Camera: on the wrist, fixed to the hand. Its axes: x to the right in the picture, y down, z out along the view.
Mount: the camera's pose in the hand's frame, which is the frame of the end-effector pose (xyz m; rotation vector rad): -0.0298 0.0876 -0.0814 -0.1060 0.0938 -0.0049
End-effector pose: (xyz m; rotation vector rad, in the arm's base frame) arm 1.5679 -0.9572 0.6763 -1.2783 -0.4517 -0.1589
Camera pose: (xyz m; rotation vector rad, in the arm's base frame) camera 1.5919 -1.0127 0.5689 -1.3675 -0.3698 -0.2486
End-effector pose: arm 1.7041 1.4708 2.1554 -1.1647 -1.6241 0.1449
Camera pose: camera 1.8199 1.4577 2.1153 -1.2299 -1.5673 0.0008
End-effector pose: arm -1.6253 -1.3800 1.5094 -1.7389 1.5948 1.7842
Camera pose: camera -1.6319 -1.4614 1.6017 -1.8981 1.5553 1.8418
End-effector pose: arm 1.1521 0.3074 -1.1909 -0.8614 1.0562 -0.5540
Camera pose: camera 1.0653 0.3516 -1.2664 -0.9383 1.1775 -0.5506
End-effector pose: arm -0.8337 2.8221 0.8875 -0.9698 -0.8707 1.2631
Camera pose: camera -0.7929 2.7879 0.7764 -1.1017 -0.8730 1.1672
